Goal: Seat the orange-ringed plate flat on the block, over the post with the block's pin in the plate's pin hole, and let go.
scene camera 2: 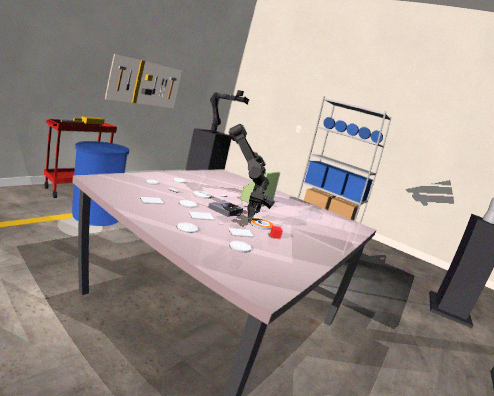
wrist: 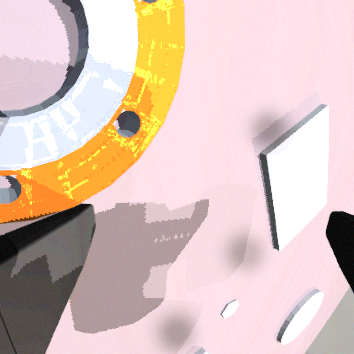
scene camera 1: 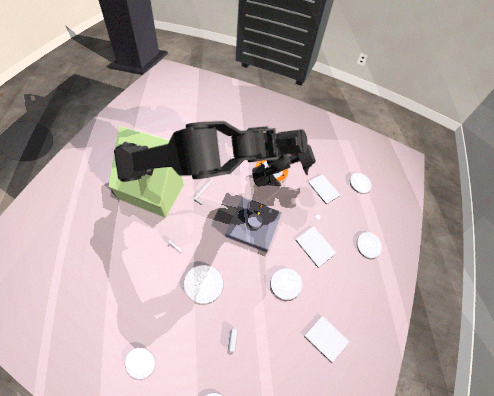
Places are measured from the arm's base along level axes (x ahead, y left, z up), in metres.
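Where they show: gripper, between the fingertips: (scene camera 2: 250,219) (wrist: 213,219) (scene camera 1: 293,179).
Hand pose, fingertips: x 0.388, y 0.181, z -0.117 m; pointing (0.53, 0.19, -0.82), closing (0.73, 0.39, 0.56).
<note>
Each offset is from my fingertips to the top centre of the thing. "spot": to the spot under its first point. Level surfaces: height alone.
The orange-ringed plate @(dx -0.077, dy +0.028, dz -0.020 m) (scene camera 1: 283,175) (scene camera 2: 270,226) (wrist: 167,65) lies flat on the table, a white disc with a large centre hole and small holes in its orange rim. The arm partly hides it in scene camera 1. My gripper (scene camera 1: 292,178) (scene camera 2: 260,215) (wrist: 213,219) is wide open and empty, above the table at the plate. In the wrist view the left fingertip overlaps the plate's lower rim; the right one is far from it. The dark block @(dx -0.067, dy -0.180, dz +0.007 m) (scene camera 1: 248,239) (scene camera 2: 225,208) stands apart from the plate, with a round post @(spot: dx -0.067, dy -0.184, dz +0.007 m) (scene camera 1: 254,221) on top. Shadow covers part of the block; its pin is unclear.
A red cube @(dx -0.013, dy +0.133, dz +0.008 m) (scene camera 2: 275,232) lies beside the plate. A green angled block (scene camera 1: 142,187) (scene camera 2: 272,184) stands near the arm's base. White rectangular tiles @(dx +0.106, dy +0.029, dz -0.027 m) (scene camera 1: 324,188) (wrist: 300,175) and white discs (scene camera 1: 360,183) (wrist: 301,316) lie around the table @(dz -0.032 m) (scene camera 1: 210,360) (scene camera 2: 300,270).
</note>
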